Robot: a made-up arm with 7 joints.
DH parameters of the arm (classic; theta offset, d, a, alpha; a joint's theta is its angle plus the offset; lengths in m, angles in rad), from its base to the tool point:
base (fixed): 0 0.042 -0.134 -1.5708
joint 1: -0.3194 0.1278 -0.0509 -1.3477
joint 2: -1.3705 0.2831 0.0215 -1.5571
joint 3: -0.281 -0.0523 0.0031 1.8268
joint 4: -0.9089 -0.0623 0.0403 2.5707
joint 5: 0 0.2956 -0.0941 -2.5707
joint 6: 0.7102 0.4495 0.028 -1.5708
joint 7: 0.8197 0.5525 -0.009 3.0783
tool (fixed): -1.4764 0.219 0 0
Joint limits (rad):
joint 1: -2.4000..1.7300
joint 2: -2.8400..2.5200
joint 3: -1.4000..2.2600
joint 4: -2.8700..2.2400
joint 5: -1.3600..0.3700
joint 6: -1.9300..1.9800
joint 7: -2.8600..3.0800
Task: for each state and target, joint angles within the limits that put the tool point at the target. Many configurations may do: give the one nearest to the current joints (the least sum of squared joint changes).
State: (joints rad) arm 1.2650 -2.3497 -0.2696 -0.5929 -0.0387 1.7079 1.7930
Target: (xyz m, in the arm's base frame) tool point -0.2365 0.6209 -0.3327
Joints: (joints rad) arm 0.9206 -2.5455 0.2088 -0.7580 -0.1205 1.8320 1.7544
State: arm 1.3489 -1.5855 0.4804 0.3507 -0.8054 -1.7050 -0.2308
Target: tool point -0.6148 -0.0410 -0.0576
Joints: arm 0.9512 -1.8703 0.2897 0.1587 -0.5599 -1.8190 -0.2262
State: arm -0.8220 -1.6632 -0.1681 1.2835 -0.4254 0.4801 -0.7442
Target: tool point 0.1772 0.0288 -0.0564
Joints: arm -0.2535 -1.6220 -0.5057 1.2043 -0.1767 0.0118 -0.7461
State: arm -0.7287 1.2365 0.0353 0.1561 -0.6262 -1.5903 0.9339
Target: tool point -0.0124 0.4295 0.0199
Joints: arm -0.3730 0.7976 0.8986 -0.0617 -0.7700 -1.5296 1.0125
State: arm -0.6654 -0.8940 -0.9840 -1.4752 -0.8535 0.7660 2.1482
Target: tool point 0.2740 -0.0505 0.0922
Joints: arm -0.7216 -0.6845 -0.7983 -1.4749 -0.9332 0.8317 2.1358
